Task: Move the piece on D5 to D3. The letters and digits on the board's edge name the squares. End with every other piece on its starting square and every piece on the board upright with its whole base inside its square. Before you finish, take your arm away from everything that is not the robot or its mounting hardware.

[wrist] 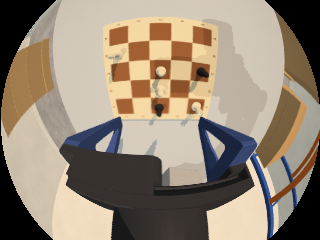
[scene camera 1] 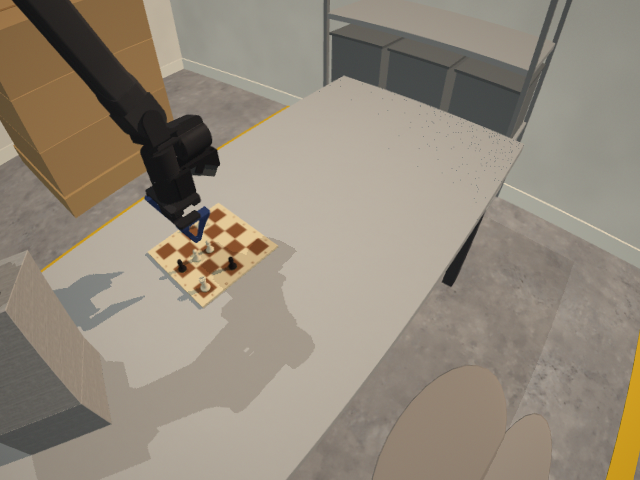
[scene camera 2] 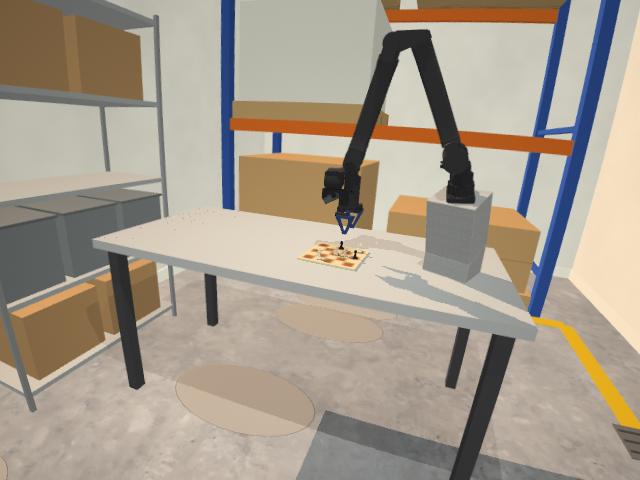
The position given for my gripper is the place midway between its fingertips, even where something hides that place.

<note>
I see my gripper (scene camera 1: 184, 229) and a chessboard (scene camera 1: 229, 235).
The chessboard shows as well in the wrist view (wrist: 181, 46) and in scene camera 2 (scene camera 2: 327, 250). My gripper shows as well in the wrist view (wrist: 160, 121).
</note>
